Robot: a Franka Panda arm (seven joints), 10 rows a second.
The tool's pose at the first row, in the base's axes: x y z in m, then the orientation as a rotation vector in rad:
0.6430 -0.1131 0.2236 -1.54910 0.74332 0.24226
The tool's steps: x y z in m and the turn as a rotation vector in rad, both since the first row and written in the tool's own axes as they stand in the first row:
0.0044 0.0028 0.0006 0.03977 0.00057 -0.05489
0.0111 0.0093 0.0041 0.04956 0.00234 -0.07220
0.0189 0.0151 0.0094 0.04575 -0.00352 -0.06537
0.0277 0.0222 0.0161 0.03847 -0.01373 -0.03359
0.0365 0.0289 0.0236 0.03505 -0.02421 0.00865
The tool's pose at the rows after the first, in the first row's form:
0.6449 -0.1137 0.2187 -1.52966 0.70115 0.18535
0.6472 -0.1122 0.2092 -1.52628 0.68901 0.16740
0.6512 -0.1092 0.1993 -1.52645 0.68980 0.17837
0.6557 -0.1052 0.1876 -1.52083 0.70684 0.21238
0.6606 -0.1004 0.1761 -1.50762 0.73182 0.25275

